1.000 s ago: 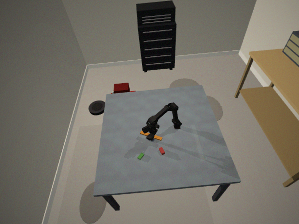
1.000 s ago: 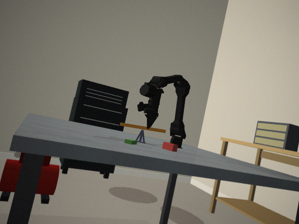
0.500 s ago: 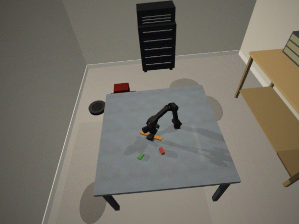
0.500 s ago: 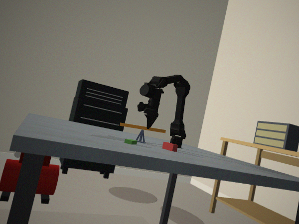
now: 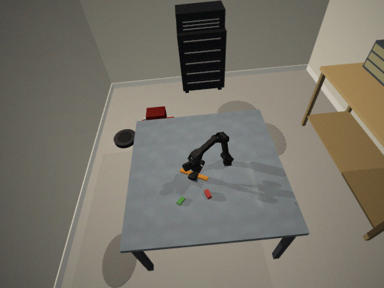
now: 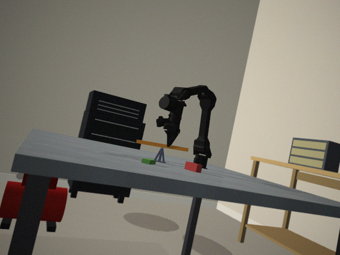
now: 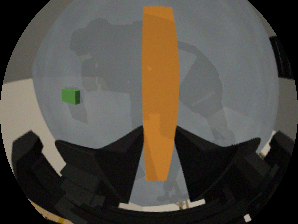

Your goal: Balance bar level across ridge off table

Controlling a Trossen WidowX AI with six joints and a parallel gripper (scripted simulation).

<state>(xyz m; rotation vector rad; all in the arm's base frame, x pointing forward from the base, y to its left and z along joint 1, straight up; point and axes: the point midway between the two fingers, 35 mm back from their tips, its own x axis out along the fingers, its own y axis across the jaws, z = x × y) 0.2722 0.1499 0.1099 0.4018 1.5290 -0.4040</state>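
Now: the orange bar 2 cm ahead of my gripper tip and 1 cm to the right of it. Round my gripper tip: red block (7 cm behind, 14 cm to the left, 6 cm below); then green block (14 cm ahead, 17 cm to the left, 7 cm below).
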